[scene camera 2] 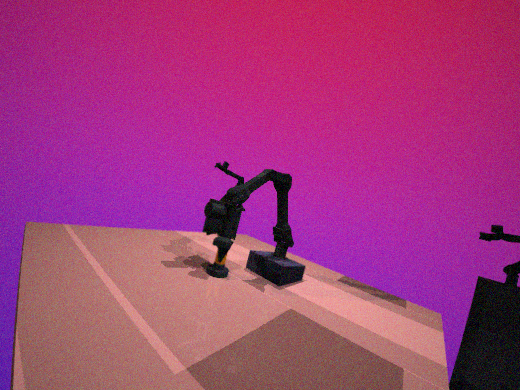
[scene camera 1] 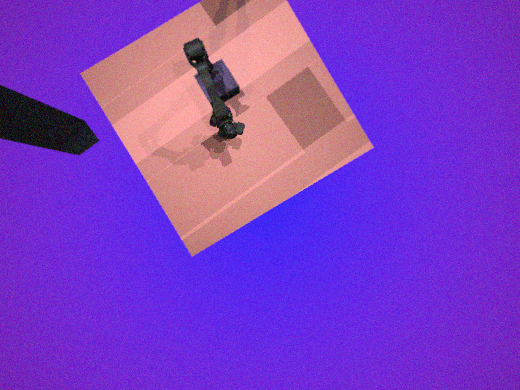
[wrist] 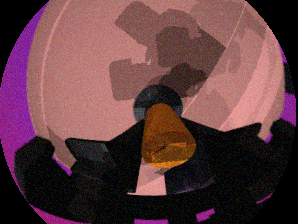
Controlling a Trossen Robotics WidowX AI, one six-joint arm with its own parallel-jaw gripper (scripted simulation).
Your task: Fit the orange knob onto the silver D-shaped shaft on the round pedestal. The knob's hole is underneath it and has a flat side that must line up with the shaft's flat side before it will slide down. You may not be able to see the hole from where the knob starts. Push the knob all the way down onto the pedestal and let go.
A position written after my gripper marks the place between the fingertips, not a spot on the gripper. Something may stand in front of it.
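Note:
You'd spot my gripper [scene camera 2: 220, 260] in that scene view. In the wrist view there's my gripper [wrist: 161, 121] again, and it's holding an orange knob [wrist: 167, 143], with a round dark pedestal [wrist: 154, 94] in sight too.

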